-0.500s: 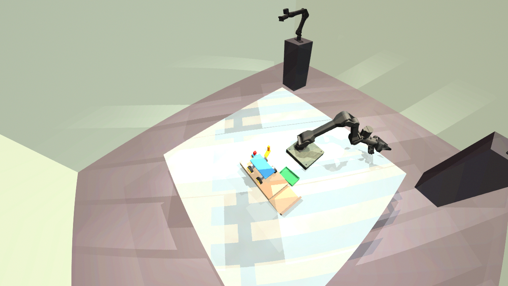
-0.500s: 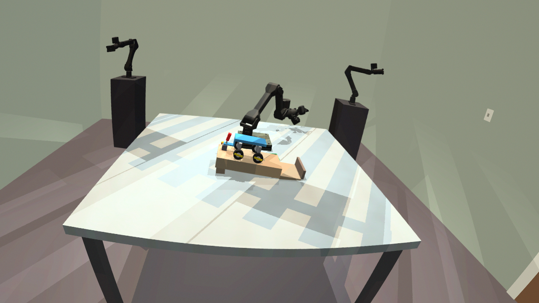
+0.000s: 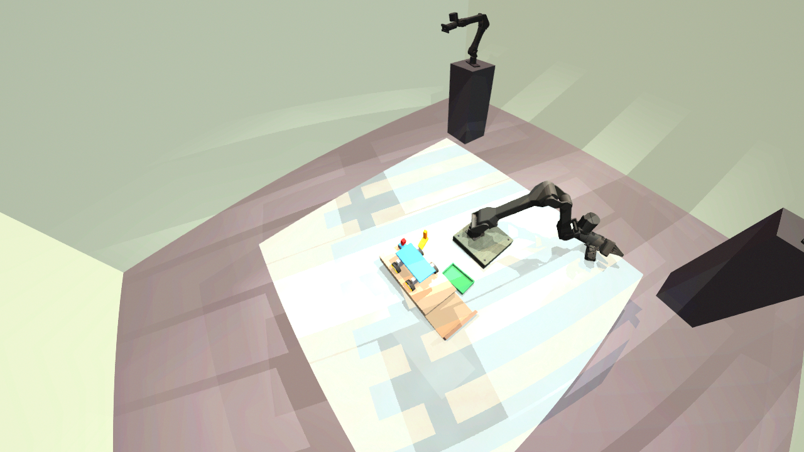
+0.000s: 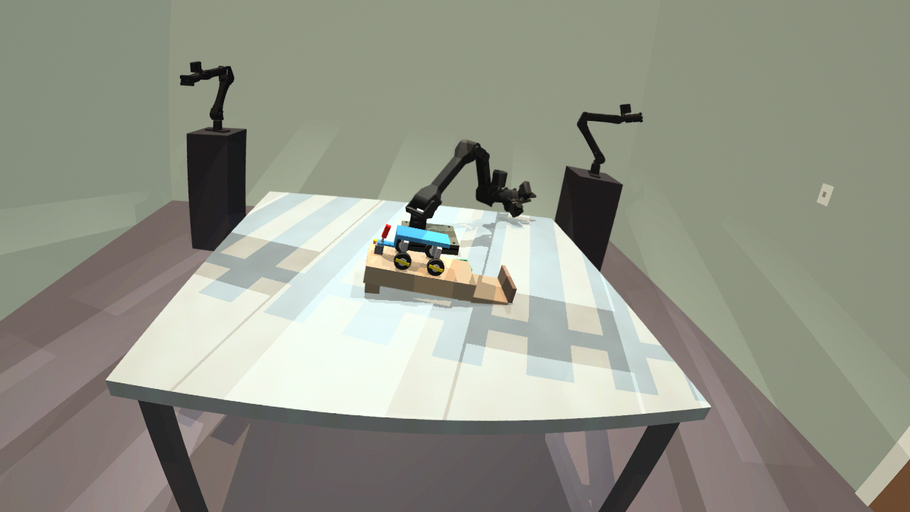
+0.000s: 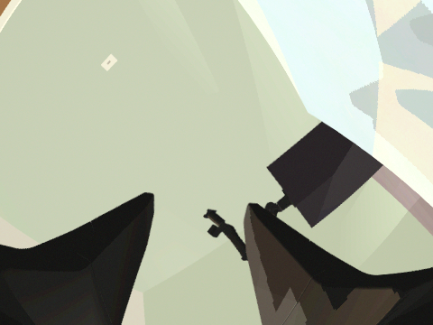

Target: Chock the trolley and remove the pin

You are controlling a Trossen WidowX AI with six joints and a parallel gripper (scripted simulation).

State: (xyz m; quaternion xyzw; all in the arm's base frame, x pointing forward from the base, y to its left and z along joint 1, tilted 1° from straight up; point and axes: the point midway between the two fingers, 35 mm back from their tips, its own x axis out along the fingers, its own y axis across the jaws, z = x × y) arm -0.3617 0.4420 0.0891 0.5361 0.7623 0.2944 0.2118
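My gripper tip is now 690 mm short of the red-headed stop pin, 560 mm to the left of it and 10 mm below it. From my gripper tip the other things lie so: raised lip: 680 mm ahead, 210 mm to the right, 80 mm below; yellow chock: 580 mm to the right, 580 mm ahead, 90 mm below; green tray: 570 mm ahead, 360 mm to the right, 120 mm below.
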